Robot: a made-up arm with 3 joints. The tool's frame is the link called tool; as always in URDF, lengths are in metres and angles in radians. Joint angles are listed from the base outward. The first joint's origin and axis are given. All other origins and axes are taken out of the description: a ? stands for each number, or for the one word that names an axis. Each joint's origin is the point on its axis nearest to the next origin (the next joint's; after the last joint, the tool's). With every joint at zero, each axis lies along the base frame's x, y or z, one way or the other. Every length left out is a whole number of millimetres.
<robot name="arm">
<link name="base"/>
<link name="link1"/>
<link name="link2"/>
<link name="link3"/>
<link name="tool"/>
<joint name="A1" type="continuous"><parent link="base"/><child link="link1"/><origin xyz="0 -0.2 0.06" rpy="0 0 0"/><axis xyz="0 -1 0"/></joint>
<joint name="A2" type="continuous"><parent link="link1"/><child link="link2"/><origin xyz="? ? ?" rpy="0 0 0"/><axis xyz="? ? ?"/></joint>
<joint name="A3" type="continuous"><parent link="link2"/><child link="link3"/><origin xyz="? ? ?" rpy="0 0 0"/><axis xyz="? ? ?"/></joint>
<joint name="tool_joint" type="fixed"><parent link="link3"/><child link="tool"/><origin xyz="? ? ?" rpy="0 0 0"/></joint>
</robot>
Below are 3 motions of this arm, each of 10 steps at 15 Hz.
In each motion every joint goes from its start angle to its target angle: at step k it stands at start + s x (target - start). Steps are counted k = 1, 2, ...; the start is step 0. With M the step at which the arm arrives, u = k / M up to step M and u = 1 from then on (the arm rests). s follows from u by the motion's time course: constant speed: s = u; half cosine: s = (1 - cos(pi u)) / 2; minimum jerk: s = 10 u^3 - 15 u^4 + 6 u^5.
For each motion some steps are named. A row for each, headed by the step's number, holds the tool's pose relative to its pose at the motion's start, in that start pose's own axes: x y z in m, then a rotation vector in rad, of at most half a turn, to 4 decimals.
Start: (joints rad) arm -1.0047 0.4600 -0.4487
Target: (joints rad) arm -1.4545 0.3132 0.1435
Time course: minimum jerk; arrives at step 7
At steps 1, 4, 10:
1: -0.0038 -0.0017 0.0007 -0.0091 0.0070 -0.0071
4: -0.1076 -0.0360 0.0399 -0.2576 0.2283 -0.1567
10: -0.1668 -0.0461 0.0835 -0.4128 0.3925 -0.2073

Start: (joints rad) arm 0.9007 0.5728 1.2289
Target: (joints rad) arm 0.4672 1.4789 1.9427
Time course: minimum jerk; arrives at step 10
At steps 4, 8, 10:
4: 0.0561 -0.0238 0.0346 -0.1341 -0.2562 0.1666
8: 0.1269 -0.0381 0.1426 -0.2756 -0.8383 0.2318
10: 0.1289 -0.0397 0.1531 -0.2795 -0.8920 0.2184

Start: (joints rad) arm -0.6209 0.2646 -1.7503
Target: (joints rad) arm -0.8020 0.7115 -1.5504
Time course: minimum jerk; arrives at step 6
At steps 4, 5, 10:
4: -0.1342 -0.0138 0.0302 -0.0947 0.3377 -0.1648
5: -0.1615 -0.0122 0.0411 -0.1081 0.4156 -0.1913
10: -0.1669 -0.0118 0.0434 -0.1105 0.4315 -0.1962

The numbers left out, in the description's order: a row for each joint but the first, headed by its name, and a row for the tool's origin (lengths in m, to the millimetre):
A2: xyz 0.04 0 -0.14, axis 0 0 1
A3: xyz -0.01 0.04 0, axis -1 0 0
tool: xyz 0 -0.12 -0.25

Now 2 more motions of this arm.
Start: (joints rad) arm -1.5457 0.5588 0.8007
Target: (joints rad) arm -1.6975 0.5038 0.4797
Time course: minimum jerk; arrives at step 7
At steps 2, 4, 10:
2: -0.0062 0.0160 -0.0054 0.0580 0.0189 0.0074
4: -0.0301 0.0714 -0.0162 0.2522 0.0855 0.0264
10: -0.0504 0.1136 -0.0164 0.3974 0.1386 0.0344

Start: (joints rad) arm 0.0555 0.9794 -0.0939
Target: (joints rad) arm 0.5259 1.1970 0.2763
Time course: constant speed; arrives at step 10
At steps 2, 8, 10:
2: 0.0236 -0.0476 0.0234 -0.1532 -0.0482 0.0463
8: 0.0902 -0.1607 0.1364 -0.6245 -0.1934 0.1638
10: 0.1088 -0.1853 0.1854 -0.7847 -0.2417 0.1964

